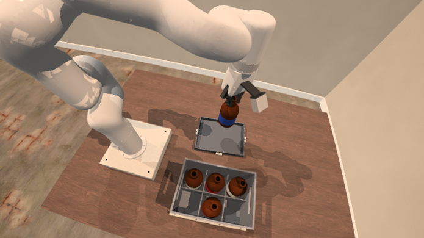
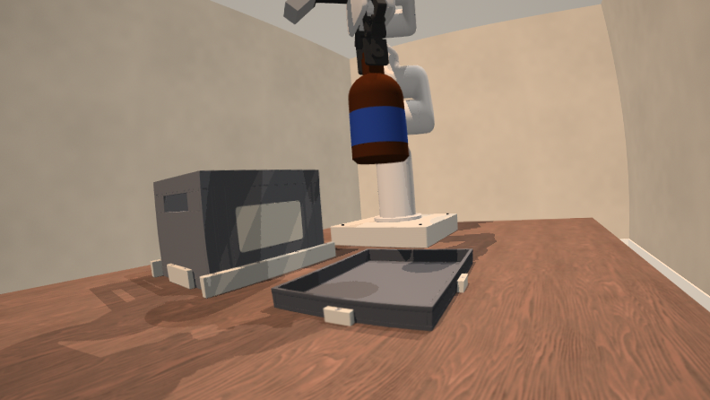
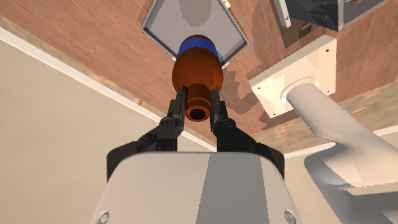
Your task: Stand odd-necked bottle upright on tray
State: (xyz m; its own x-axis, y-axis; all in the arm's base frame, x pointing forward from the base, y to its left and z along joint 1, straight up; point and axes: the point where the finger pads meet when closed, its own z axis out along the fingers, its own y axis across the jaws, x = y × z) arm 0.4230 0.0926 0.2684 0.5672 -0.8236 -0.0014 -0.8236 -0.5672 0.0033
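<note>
Now: hand 30 cm above the dark tray. Round my hand: brown bottle: 4 cm behind, 25 cm to the right, 23 cm below; then dark grey crate: 5 cm behind, 29 cm to the right, 23 cm below.
</note>
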